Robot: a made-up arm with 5 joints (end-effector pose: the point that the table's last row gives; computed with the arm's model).
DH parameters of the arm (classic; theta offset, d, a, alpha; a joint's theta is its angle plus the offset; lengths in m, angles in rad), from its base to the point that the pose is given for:
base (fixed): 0.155 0 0.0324 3.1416
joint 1: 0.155 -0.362 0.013 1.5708
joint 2: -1.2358 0 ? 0
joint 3: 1.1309 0 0.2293 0
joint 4: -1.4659 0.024 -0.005 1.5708
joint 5: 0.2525 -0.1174 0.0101 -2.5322
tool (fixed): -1.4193 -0.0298 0 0
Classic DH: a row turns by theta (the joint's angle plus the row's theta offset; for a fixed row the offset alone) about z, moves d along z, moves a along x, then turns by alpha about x.
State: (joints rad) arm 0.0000 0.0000 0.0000 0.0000 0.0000
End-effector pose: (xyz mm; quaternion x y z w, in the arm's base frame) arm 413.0 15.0 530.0 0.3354 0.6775 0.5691 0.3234
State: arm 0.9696 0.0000 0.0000 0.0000 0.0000
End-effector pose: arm 255.8 -303.5 530.0 0.6125 0.4431 0.3529 0.5514
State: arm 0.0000 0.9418 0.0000 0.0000 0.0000
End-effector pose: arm 397.4 15.0 163.3 -0.5571 -0.7505 -0.3550 0.0192
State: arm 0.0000 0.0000 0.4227 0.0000 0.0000
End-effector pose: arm 398.3 15.0 395.4 0.4474 0.7302 0.4861 0.1741
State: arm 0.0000 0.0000 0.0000 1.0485 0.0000
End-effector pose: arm 374.2 15.0 444.9 -0.5753 -0.7484 -0.3248 0.0592
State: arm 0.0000 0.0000 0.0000 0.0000 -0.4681
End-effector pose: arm 413.0 10.2 522.2 0.4013 0.5270 0.7107 0.2368
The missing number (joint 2, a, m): 0.1429
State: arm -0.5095 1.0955 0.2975 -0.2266 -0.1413
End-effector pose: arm 256.2 139.6 79.0 -0.4416 -0.8333 -0.2814 0.1772
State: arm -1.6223 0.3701 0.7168 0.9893 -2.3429
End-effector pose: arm -0.2 169.8 210.8 0.8620 0.4858 0.1371 0.0469
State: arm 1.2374 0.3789 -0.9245 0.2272 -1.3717
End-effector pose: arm 164.2 -353.8 622.8 0.3516 -0.0591 0.7226 0.5922
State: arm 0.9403 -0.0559 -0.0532 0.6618 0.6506
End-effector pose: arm 263.4 -275.8 511.7 0.6727 0.6738 0.1462 0.2685
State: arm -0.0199 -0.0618 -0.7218 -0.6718 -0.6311
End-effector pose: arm 240.6 13.6 769.7 -0.1888 0.2119 0.8444 0.4543
